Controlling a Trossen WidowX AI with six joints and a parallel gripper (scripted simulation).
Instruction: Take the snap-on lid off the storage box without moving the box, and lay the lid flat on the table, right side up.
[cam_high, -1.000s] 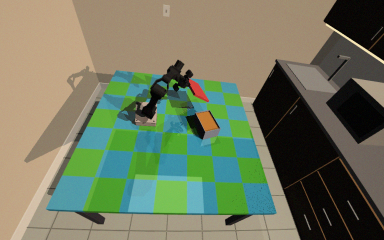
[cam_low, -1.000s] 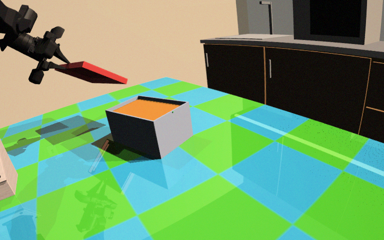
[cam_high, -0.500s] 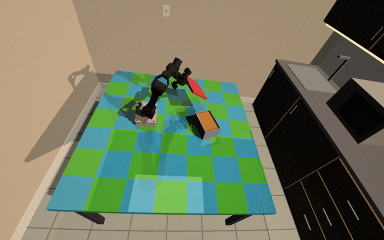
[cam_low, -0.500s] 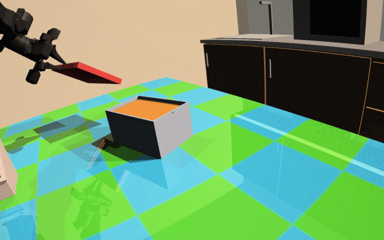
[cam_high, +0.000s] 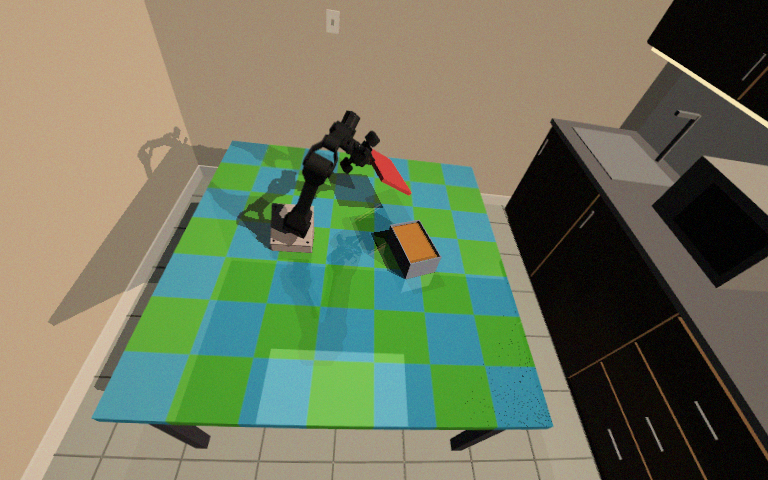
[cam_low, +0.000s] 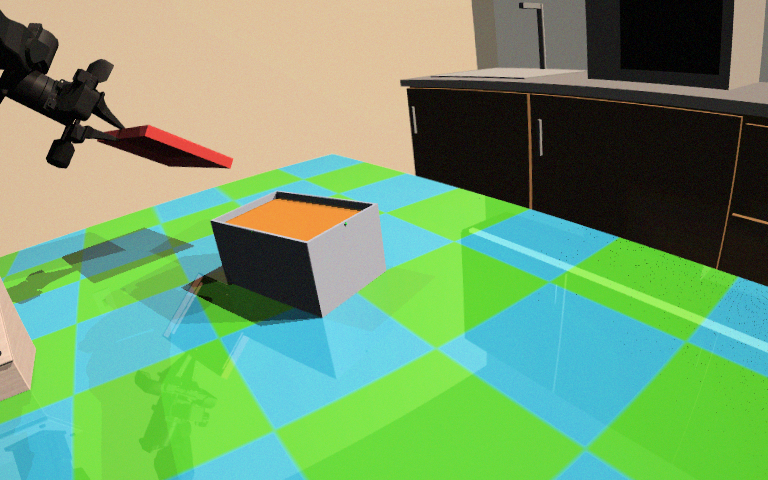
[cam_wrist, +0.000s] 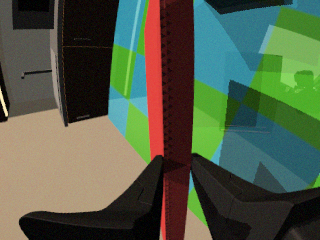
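My gripper tip is 6 cm short of the red lid, 4 cm above it and 3 cm to the right of it. From my gripper tip the other things lie so: grey storage box: 27 cm to the right, 22 cm ahead, 18 cm below.
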